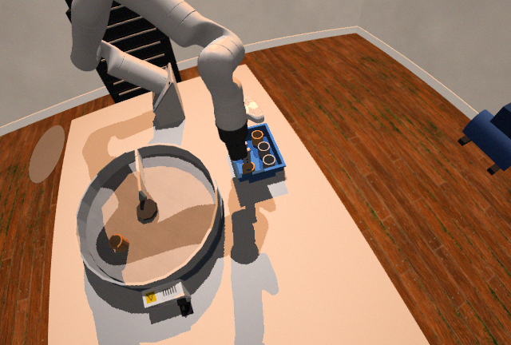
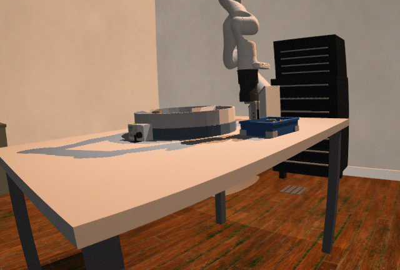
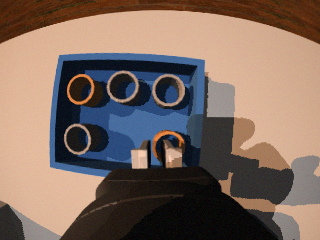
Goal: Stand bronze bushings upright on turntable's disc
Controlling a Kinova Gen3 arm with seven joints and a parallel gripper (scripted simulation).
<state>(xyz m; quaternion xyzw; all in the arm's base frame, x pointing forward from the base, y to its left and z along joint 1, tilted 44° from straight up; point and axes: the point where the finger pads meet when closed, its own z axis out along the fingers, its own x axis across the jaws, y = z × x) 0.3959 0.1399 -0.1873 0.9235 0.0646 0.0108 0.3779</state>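
The blue crate is 50 mm below my hand, 40 mm behind it and 30 mm to the left of it. Round my hand: turntable disc 310 mm to the right, 80 mm ahead, 20 mm below.
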